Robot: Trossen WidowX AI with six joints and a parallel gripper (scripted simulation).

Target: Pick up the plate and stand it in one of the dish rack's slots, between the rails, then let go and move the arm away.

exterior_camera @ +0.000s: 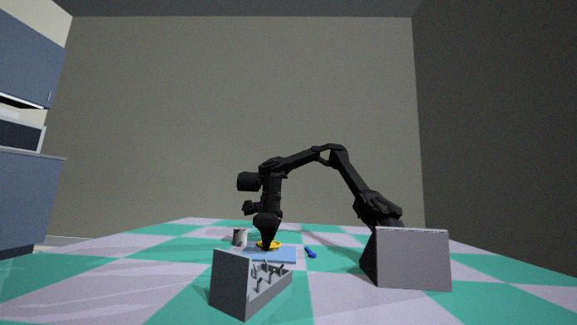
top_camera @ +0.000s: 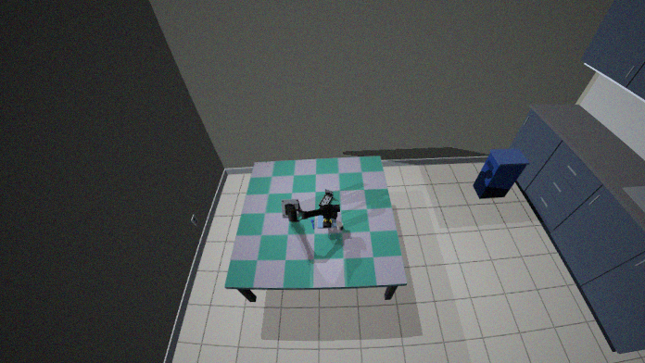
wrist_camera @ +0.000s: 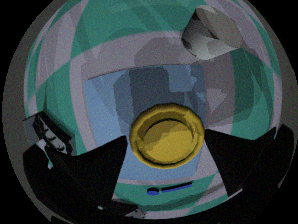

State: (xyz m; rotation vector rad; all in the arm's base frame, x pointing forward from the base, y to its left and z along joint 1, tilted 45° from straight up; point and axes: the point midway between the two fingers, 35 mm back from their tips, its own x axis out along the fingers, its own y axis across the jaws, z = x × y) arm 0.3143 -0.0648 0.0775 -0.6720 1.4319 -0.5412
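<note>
My gripper tip is now 1 cm past the light blue mat, 2 cm to the right of it and 1 cm above it. From my gripper tip the other things lie so: yellow plate right at my gripper tip; then blue spoon 12 cm behind, 1 cm below; then cup 10 cm ahead, 4 cm to the right, 1 cm above.
</note>
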